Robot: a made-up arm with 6 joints.
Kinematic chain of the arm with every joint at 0, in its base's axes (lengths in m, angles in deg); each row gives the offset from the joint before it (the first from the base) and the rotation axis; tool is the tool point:
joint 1: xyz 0 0 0.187 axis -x
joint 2: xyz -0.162 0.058 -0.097 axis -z
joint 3: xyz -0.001 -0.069 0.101 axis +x
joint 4: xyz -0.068 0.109 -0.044 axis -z
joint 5: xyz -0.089 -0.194 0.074 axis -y
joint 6: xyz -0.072 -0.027 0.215 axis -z
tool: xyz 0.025 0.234 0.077
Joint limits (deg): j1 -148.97..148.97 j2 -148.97..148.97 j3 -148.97..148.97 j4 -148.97..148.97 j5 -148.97..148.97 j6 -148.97..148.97
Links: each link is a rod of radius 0.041 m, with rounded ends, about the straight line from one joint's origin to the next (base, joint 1, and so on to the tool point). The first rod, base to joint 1, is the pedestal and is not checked.
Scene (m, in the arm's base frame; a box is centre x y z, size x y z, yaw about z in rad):
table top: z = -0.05
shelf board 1: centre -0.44 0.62 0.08 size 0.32 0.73 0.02 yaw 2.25
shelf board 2: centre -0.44 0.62 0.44 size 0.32 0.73 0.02 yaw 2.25
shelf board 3: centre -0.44 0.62 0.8 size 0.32 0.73 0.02 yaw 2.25
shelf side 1: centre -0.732 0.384 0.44 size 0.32 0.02 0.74 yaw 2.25
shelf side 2: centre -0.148 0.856 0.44 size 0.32 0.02 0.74 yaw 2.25
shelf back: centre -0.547 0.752 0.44 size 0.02 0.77 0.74 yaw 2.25
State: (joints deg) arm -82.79 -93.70 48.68 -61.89 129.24 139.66
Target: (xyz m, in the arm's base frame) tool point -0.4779 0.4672 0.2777
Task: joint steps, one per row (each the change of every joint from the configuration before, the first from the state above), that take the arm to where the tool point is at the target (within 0.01 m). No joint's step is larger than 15 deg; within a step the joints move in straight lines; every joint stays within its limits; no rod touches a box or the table.
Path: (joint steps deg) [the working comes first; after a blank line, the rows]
Joints at the target: -11.25 -101.67 8.42 -148.97 110.98 148.97
Straight joint move there: touches shelf board 2.

1: 14.07 3.29 -7.04 -14.45 2.50 3.10
2: 14.07 3.29 -7.03 -14.45 2.50 3.11
3: 14.07 3.30 -7.04 -14.44 2.50 3.10
4: 9.77 -5.95 -6.38 -14.58 -8.58 0.00
5: 9.78 -5.95 -6.39 -14.58 -8.59 0.00
6: 9.78 -5.95 -6.38 -14.58 -8.59 0.00

